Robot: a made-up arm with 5 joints.
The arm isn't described. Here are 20 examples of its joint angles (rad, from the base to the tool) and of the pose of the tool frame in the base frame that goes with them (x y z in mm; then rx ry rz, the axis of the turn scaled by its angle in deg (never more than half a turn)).
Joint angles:
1: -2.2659 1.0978 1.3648 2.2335 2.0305
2: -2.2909 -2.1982 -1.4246 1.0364 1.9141
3: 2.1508 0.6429 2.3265 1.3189 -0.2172
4: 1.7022 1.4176 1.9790 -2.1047 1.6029
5: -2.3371 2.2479 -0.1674 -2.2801 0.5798
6: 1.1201 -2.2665 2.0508 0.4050 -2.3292
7: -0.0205 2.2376 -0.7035 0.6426 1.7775
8: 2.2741 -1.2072 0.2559 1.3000 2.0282
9: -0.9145 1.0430 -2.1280 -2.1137 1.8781
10: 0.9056 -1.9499 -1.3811 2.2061 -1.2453
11: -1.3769 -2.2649 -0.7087 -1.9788 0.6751
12: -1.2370 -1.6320 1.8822 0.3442 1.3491
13: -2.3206 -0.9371 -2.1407 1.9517 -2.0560
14: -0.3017 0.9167 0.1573 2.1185 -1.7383
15: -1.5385 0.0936 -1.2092 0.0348 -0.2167
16: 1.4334 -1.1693 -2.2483 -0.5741 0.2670
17: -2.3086 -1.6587 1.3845 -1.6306 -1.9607
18: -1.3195 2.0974 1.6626 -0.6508 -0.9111
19: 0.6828 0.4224 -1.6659 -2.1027 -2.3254
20: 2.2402 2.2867 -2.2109 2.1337 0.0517
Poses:
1: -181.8 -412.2 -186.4 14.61 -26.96 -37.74
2: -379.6 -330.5 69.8 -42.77 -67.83 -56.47
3: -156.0 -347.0 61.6 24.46 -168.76 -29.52
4: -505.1 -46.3 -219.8 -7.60 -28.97 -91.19
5: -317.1 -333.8 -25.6 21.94 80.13 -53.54
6: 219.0 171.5 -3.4 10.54 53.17 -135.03
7: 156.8 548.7 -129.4 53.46 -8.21 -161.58
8: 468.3 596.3 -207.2 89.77 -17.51 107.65
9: 416.7 -285.4 716.6 -18.57 -98.77 78.70
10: 141.4 -201.0 123.1 92.07 -145.17 -5.48
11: -405.6 -271.7 372.7 -53.47 -165.53 22.29
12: 857.1 -105.8 6.4 -72.45 67.60 73.39
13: 162.6 -101.4 73.9 -17.26 14.21 59.48
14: 210.8 -138.2 170.1 -30.06 -124.66 -4.07
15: -64.5 -137.1 637.0 -75.56 -57.46 -60.82
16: -257.3 332.7 339.5 -10.51 74.20 -157.76
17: 169.4 12.6 71.2 -10.62 -46.34 -100.64
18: -44.0 -281.8 15.2 45.95 -133.98 -106.09
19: 125.5 -190.3 127.6 -98.92 -86.69 45.67
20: 590.4 -255.3 -110.9 6.00 -3.70 0.45
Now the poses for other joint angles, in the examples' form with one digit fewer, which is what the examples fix.
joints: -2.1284 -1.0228 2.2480 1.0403 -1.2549
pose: 366 136 131 -128.6 -36.8 62.2
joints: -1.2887 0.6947 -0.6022 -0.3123 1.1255
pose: 832 -178 138 -47.8 35.1 62.8
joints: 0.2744 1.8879 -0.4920 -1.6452 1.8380
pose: 210 487 353 -117.3 42.0 -108.5
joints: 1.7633 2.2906 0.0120 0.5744 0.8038
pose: -87 -91 604 -19.3 -140.4 75.0
